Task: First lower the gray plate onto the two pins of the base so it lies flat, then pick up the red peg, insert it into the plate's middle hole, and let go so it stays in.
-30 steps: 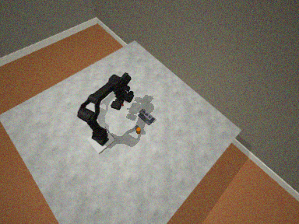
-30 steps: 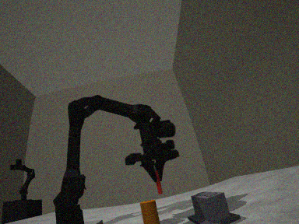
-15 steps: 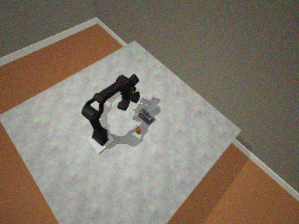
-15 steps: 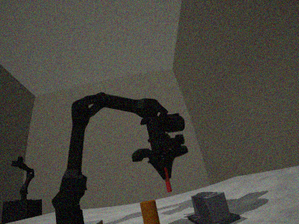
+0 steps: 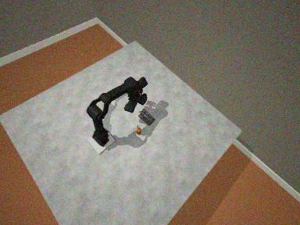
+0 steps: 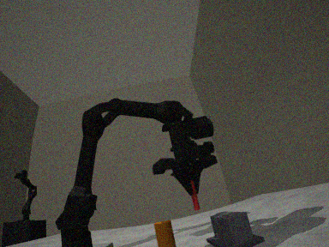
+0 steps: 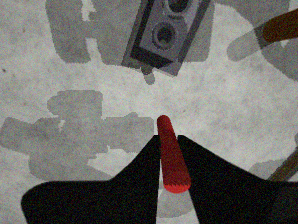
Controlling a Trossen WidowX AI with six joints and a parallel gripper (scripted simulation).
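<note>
Right now my gripper tip is 110 mm to the left of the gray plate, 70 mm above it and 20 mm short of it. From my gripper tip the other things lie so: red peg (right at my gripper tip); small orange block (140 mm to the right, 110 mm behind, 80 mm below); dark flat base (110 mm to the right, 110 mm below, 20 mm ahead).
</note>
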